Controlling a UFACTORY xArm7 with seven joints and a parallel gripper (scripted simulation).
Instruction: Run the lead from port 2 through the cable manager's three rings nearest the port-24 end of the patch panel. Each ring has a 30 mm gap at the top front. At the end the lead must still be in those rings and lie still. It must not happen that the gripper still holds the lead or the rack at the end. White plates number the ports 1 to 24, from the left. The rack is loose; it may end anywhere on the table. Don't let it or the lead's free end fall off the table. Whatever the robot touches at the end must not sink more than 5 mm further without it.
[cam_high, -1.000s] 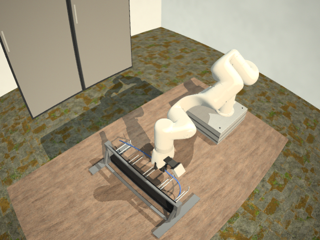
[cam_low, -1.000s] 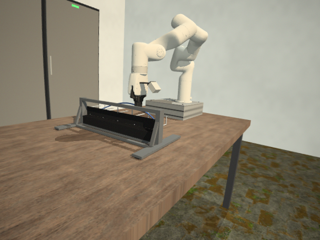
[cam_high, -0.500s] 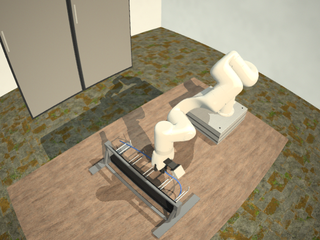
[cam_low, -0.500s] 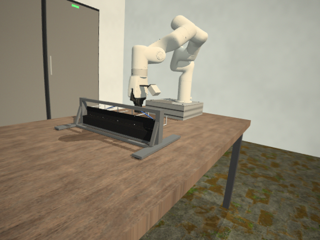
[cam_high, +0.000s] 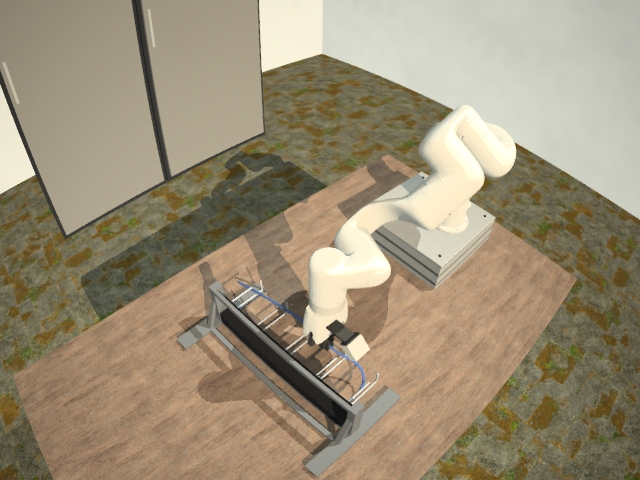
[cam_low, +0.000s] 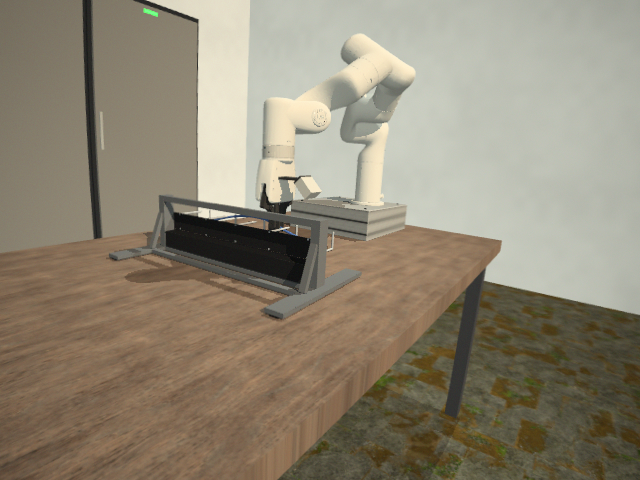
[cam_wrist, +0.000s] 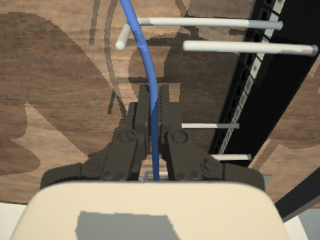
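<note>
Right now my hand is 11 cm short of the grey rack, 4 cm to the left of it and 3 cm above it.
</note>
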